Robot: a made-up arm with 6 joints.
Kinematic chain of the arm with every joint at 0, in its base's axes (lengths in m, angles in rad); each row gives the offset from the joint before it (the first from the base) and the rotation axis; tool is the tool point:
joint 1: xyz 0 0 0.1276 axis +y
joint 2: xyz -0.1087 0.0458 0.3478 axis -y
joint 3: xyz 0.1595 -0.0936 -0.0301 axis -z
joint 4: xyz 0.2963 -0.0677 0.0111 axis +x
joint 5: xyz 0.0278 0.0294 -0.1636 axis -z
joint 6: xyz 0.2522 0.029 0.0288 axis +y
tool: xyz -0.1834 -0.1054 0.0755
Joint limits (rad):
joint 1: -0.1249..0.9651
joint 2: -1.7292..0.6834
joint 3: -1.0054..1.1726
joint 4: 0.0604..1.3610
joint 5: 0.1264..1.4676
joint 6: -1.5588..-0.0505
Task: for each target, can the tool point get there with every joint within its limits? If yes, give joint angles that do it. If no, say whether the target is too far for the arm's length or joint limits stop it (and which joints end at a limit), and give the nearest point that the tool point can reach.
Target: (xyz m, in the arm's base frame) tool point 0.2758 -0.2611 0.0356
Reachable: yes | joints 0.8425 0.0331 0.7964 0.5992 1.0573 -0.6954
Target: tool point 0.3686 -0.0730 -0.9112
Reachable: no: joint limits stop it (at a limit: joint 1, joint 4, joint 5, joint 6) | nearest point 0.3046 -0.0601 -0.3236 | short by 0.591 m
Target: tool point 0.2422 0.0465 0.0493
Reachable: yes | joints 0.6119 -0.4045 -0.3071 1.1843 1.0338 -0.2403
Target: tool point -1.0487 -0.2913 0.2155
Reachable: no: joint limits stop it (at a limit: joint 2, joint 5, joint 6) | nearest point -0.5869 -0.2090 0.1768 | short by 0.471 m
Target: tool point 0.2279 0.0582 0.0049
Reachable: yes | joints 0.8439 -0.2518 -0.4845 0.6142 1.2739 -0.4416
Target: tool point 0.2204 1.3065 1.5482
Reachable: no: too far | nearest point 0.2723 0.4030 0.6824 | short by 1.252 m
